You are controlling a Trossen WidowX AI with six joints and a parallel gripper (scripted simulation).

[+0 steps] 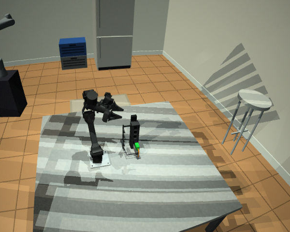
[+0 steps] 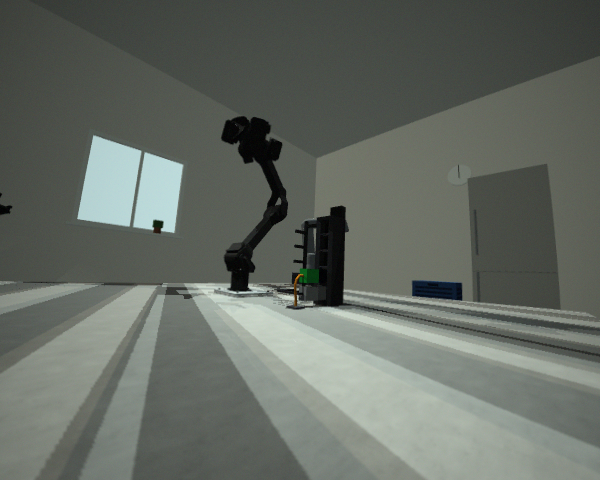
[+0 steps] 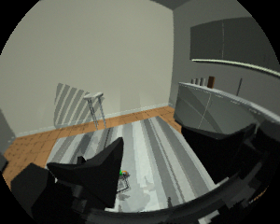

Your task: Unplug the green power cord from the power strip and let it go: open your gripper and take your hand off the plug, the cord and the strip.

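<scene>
Now: gripper tip 110 mm short of the green plug, 130 mm to the right of it and 380 mm above it.
</scene>
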